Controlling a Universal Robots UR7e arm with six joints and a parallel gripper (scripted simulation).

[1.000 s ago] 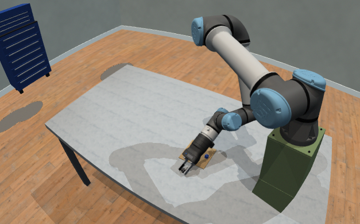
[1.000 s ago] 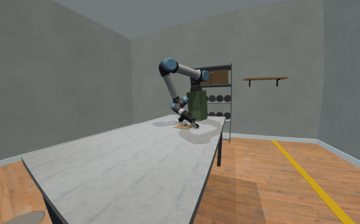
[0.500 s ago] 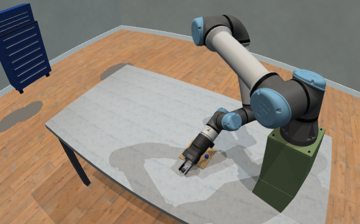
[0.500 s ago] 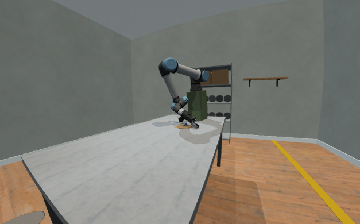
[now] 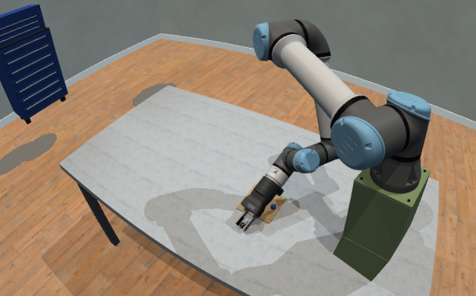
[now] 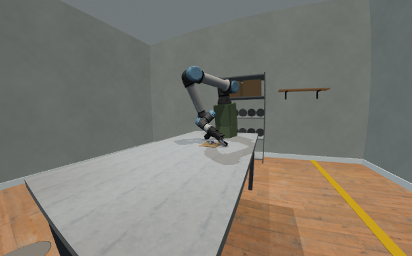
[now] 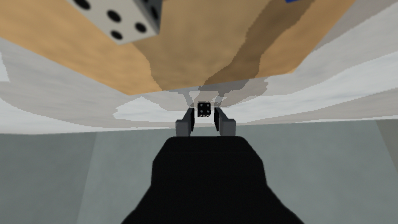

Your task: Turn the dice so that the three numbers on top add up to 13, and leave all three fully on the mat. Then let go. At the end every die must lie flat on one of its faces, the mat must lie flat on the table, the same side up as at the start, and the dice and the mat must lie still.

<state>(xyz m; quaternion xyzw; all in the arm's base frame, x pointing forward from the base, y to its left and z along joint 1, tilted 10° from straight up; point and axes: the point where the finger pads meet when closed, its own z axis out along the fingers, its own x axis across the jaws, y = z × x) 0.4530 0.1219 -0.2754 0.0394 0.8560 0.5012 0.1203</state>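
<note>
My hand is 1 cm above the black die. Also, from my hand: blue die 5 cm behind, 13 cm to the right, 1 cm below; tan mat 13 cm to the right, 2 cm below; white die 13 cm to the right, 1 cm below.
</note>
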